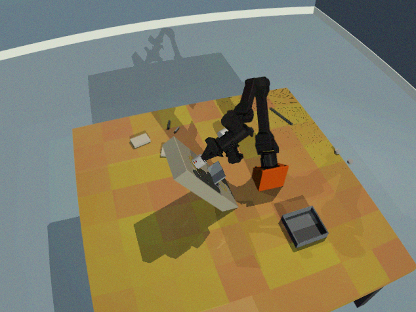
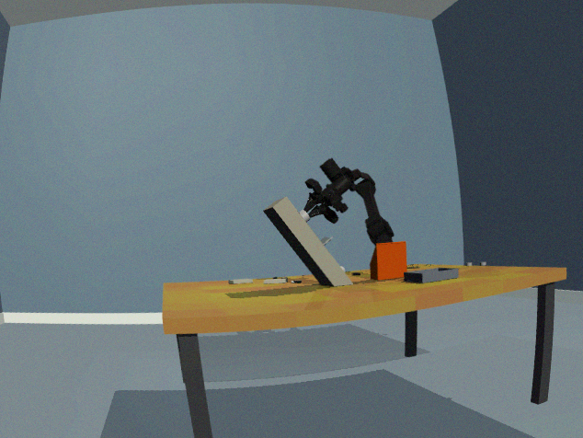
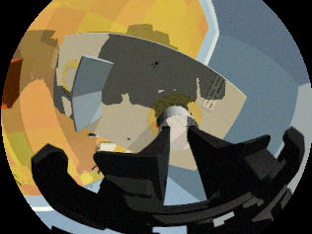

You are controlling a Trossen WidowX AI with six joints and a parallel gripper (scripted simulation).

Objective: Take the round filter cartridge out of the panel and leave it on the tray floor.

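My gripper tip is now 60 mm past the small grey bracket and 120 mm above it. The rest, counted from my gripper tip: dark grey tray 350 mm behind, 300 mm to the left, 240 mm below; beige service panel 10 mm behind, 100 mm below; white round filter cartridge 10 mm ahead, 10 mm below.
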